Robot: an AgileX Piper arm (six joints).
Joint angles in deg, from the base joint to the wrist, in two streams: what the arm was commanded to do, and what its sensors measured. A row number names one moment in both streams.
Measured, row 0:
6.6 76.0 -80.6 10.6 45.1 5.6
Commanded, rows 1 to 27:
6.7 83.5 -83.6 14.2 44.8 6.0
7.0 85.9 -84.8 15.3 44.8 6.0
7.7 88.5 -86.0 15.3 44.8 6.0
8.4 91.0 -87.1 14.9 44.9 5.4
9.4 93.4 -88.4 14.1 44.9 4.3
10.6 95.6 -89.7 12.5 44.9 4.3
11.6 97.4 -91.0 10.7 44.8 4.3
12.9 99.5 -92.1 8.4 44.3 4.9
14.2 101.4 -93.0 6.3 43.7 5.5
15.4 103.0 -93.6 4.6 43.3 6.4
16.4 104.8 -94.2 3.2 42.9 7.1
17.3 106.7 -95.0 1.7 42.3 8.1
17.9 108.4 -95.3 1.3 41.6 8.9
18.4 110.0 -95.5 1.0 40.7 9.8
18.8 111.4 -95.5 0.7 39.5 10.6
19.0 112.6 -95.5 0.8 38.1 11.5
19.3 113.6 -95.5 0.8 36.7 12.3
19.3 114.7 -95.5 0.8 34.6 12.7
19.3 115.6 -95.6 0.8 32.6 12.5
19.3 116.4 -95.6 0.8 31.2 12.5
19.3 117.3 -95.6 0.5 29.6 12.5
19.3 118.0 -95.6 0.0 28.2 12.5
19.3 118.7 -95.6 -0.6 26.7 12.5
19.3 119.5 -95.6 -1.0 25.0 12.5
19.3 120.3 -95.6 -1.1 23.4 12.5
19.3 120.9 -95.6 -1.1 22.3 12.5
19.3 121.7 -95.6 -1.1 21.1 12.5
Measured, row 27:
19.2 119.2 -95.2 0.0 27.2 12.2
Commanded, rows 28 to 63:
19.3 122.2 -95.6 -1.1 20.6 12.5
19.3 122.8 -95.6 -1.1 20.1 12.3
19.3 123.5 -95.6 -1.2 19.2 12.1
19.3 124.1 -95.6 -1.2 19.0 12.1
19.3 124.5 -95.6 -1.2 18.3 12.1
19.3 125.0 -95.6 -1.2 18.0 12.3
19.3 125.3 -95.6 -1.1 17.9 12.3
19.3 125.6 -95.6 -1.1 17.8 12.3
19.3 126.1 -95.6 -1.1 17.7 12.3
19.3 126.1 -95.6 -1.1 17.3 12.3
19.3 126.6 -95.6 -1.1 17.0 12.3
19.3 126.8 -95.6 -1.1 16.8 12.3
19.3 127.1 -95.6 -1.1 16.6 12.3
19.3 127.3 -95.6 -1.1 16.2 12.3
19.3 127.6 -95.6 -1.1 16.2 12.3
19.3 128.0 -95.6 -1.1 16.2 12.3
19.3 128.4 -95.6 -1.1 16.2 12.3
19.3 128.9 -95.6 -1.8 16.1 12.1
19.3 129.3 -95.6 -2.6 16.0 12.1
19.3 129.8 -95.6 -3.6 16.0 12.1
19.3 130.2 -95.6 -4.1 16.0 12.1
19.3 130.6 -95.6 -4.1 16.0 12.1
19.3 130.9 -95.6 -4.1 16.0 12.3
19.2 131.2 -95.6 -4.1 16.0 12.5
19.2 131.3 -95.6 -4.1 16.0 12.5
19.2 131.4 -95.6 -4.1 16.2 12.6
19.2 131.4 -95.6 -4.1 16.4 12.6
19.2 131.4 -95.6 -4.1 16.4 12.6
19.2 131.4 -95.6 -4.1 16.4 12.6
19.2 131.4 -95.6 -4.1 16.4 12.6
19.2 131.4 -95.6 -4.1 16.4 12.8
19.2 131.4 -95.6 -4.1 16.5 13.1
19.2 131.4 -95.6 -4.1 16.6 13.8
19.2 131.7 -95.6 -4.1 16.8 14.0
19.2 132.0 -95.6 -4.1 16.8 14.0
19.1 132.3 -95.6 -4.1 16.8 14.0
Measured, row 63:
19.2 131.3 -95.4 -3.6 16.6 13.1
